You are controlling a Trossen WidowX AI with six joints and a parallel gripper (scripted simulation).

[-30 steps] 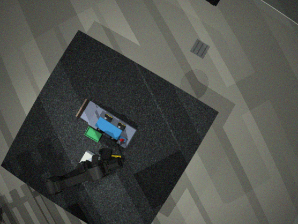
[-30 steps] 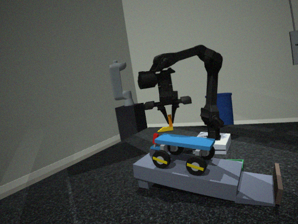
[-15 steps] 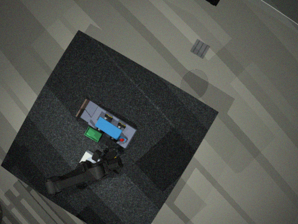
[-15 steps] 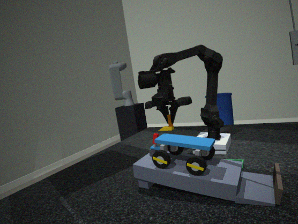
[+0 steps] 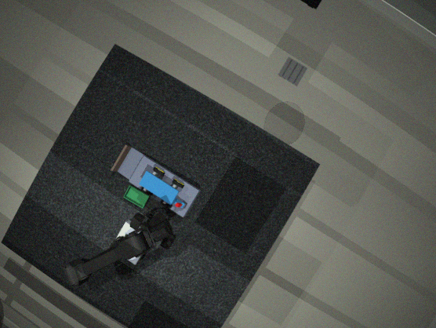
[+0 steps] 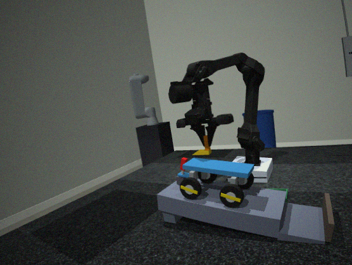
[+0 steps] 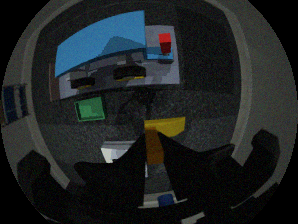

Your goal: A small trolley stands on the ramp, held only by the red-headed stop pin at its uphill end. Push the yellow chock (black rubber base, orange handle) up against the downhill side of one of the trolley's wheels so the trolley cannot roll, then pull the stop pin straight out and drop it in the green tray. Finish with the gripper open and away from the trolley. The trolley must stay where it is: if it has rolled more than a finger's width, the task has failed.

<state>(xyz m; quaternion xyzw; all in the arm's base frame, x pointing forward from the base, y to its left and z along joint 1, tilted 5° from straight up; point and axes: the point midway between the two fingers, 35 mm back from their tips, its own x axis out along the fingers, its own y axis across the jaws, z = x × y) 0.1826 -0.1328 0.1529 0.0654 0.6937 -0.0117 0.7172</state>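
Now: gripper tip 12 cm short of the red-headed stop pin, 5 cm to the left of it and 4 cm above it. The rest, counted from my gripper tip: yellow chock (2 cm to the right, 1 cm below); then blue trolley (15 cm ahead, 7 cm to the left, 6 cm below); then grey ramp (15 cm ahead, 13 cm below, 7 cm to the left).
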